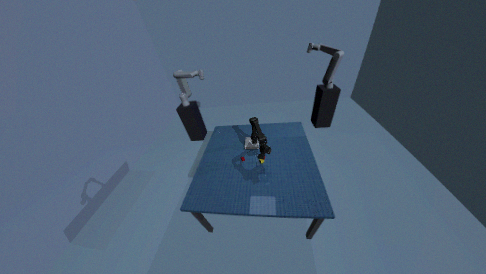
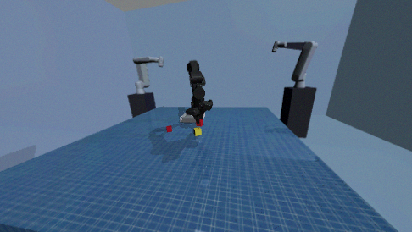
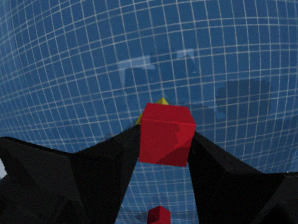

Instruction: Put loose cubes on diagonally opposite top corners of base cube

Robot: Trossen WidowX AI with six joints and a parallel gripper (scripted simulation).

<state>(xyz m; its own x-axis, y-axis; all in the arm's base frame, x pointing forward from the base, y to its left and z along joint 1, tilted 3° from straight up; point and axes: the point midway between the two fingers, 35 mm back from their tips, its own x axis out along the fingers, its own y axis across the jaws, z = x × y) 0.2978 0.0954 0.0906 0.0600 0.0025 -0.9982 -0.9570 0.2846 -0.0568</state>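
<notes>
The yellow base cube is 6 cm below my gripper tip, 2 cm to the right of it and 1 cm behind it. Round my gripper tip: red cube (right at my gripper tip).
</notes>
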